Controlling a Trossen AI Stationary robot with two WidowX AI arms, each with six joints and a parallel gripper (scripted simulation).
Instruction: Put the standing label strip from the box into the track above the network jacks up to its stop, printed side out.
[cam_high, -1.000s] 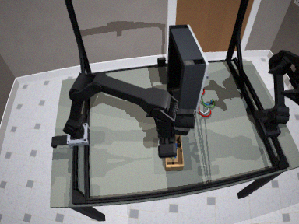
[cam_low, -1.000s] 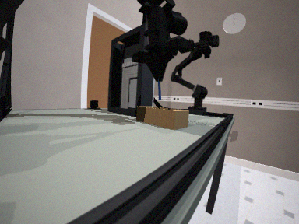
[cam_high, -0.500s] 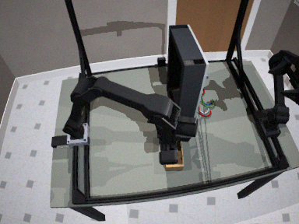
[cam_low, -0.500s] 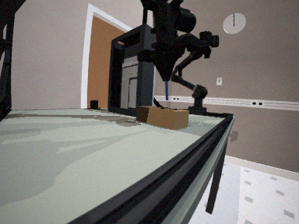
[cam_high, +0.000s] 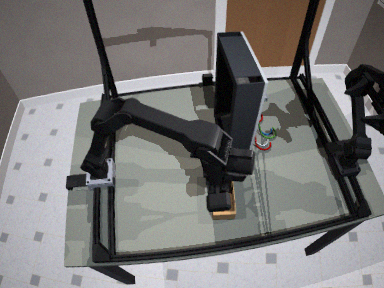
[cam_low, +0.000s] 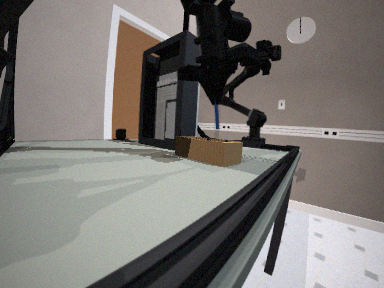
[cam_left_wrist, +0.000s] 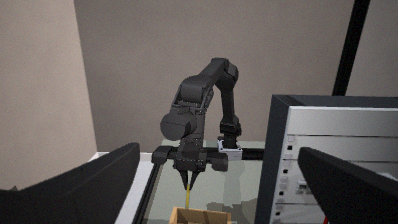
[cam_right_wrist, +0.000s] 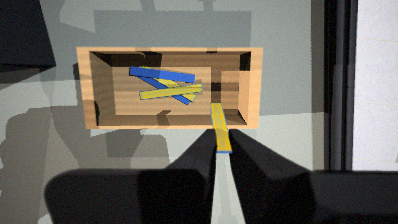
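My right hand is 5 cm above the label strip and 1 cm to the right of it. From my right hand the other things lie so: box 15 cm below, 3 cm behind, 2 cm to the left.
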